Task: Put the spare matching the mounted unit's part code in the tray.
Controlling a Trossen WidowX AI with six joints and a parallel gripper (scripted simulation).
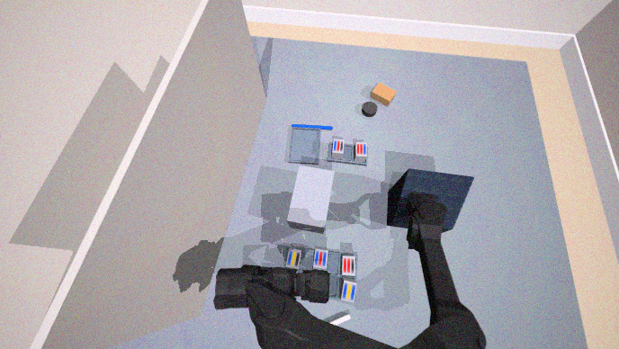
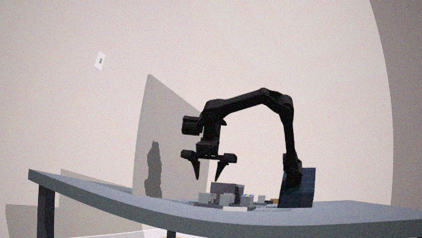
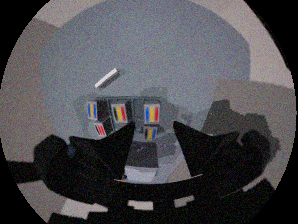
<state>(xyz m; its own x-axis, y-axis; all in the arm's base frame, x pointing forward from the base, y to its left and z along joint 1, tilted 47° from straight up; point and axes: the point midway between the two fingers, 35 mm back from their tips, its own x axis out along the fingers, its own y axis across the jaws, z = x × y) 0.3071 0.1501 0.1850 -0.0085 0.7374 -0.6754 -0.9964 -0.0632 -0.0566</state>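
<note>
Now: gripper tip 60 mm above the grey spare. Also, from my gripper tip: mounted unit: 20 mm behind, 210 mm to the right, 50 mm below; then dark puck: 170 mm behind, 590 mm to the right, 90 mm below; then tall panel: 210 mm ahead, 230 mm to the right, 130 mm above.
</note>
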